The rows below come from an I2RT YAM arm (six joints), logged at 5 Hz.
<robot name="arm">
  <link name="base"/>
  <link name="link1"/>
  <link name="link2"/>
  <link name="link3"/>
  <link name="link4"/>
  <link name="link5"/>
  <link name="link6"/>
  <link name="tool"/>
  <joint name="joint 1" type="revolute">
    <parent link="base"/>
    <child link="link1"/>
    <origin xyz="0 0 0.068" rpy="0 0 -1.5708"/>
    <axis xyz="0 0 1"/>
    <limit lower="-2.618" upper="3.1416"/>
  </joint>
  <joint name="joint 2" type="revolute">
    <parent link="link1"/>
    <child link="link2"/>
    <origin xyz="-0.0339 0.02 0.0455" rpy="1.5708 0 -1.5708"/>
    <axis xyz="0 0 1"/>
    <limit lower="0" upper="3.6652"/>
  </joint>
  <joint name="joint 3" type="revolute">
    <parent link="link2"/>
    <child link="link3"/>
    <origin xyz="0.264 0 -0.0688" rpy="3.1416 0 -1.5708"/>
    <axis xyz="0 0 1"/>
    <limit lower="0" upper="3.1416"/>
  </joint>
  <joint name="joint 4" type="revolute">
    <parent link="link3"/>
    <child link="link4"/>
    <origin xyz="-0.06 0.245 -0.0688"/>
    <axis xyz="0 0 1"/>
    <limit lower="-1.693" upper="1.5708"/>
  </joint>
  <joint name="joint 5" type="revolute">
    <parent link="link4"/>
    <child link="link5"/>
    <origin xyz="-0.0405 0.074 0.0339" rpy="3.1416 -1.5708 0"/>
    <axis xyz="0 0 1"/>
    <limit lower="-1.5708" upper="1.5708"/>
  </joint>
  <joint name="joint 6" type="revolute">
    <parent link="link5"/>
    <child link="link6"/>
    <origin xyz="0 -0.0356 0.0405" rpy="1.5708 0 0"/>
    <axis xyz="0 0 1"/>
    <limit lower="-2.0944" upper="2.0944"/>
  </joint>
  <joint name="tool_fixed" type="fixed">
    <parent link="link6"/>
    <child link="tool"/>
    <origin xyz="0 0 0" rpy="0 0 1.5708"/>
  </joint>
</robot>
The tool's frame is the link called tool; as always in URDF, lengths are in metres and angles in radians.
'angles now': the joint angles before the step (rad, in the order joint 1, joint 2, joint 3, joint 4, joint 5, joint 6). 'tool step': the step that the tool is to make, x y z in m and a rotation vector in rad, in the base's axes. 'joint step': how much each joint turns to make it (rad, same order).
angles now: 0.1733 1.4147 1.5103 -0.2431 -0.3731 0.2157
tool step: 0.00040 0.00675 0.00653 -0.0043 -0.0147 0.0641
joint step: 0.0155 0.0159 0.0369 -0.0131 -0.0471 -0.0149
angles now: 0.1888 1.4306 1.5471 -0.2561 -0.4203 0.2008
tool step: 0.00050 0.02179 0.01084 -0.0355 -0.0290 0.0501
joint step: 0.0667 0.0364 0.0761 -0.0359 0.0220 -0.0418
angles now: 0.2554 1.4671 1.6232 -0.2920 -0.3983 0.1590
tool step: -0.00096 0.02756 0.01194 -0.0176 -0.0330 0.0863
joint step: 0.0791 0.0463 0.0869 -0.0256 -0.0037 -0.0295
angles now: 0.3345 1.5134 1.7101 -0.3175 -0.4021 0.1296
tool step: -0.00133 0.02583 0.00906 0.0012 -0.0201 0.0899
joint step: 0.0696 0.0476 0.0783 -0.0152 -0.0195 -0.0091
